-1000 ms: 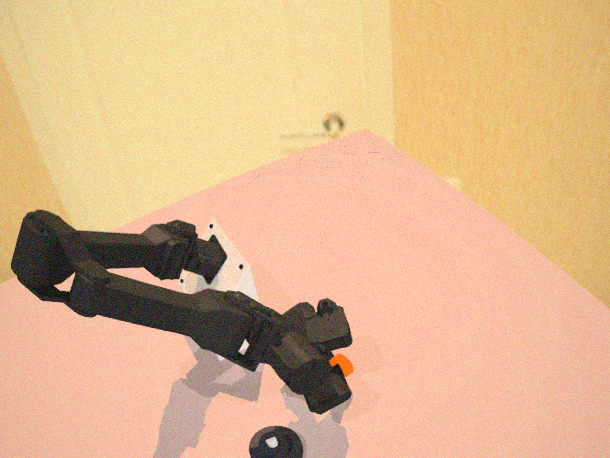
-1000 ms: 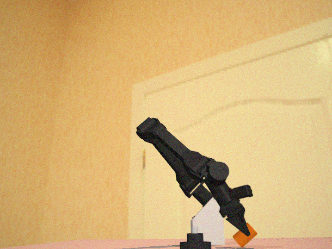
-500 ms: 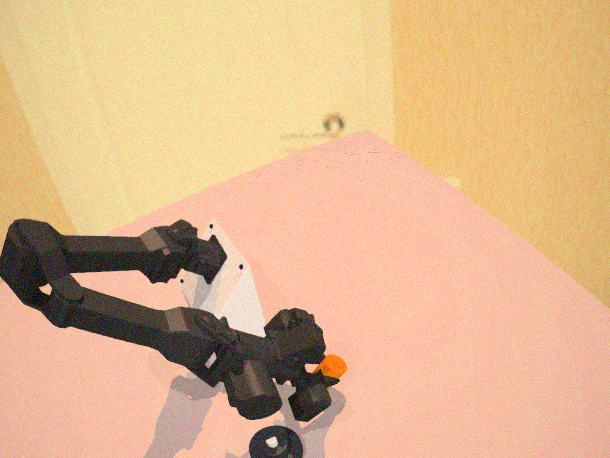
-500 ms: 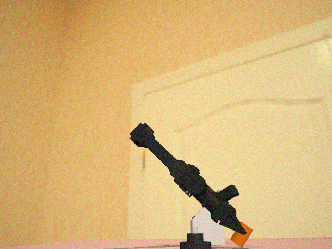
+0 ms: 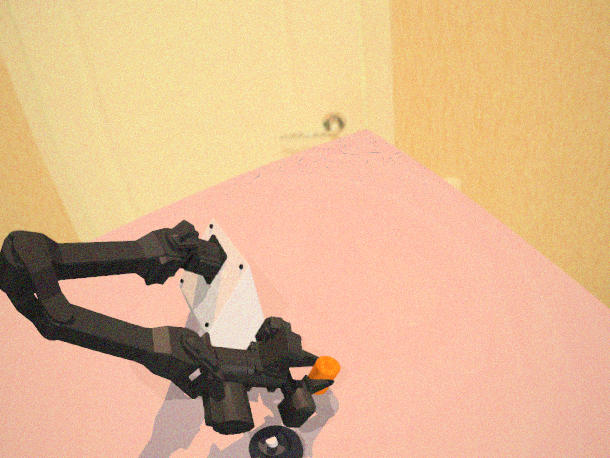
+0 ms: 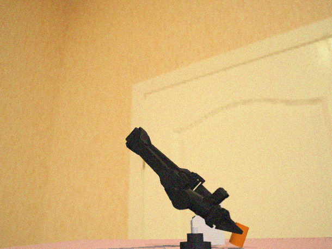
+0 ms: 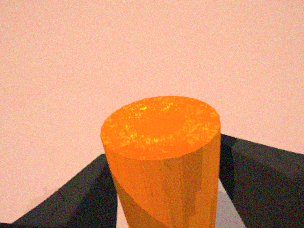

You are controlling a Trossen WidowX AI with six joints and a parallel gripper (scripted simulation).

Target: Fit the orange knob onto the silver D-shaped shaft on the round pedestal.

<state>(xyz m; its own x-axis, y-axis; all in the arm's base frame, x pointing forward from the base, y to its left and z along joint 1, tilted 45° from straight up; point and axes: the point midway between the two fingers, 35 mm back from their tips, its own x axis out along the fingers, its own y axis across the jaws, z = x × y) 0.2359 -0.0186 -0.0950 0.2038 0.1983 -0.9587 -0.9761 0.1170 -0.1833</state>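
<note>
The orange knob lies 1 cm to the right of my gripper tip and 1 cm above it. The rest, counted from my gripper tip: round pedestal (7 cm ahead, 14 cm to the right, 1 cm below).
</note>
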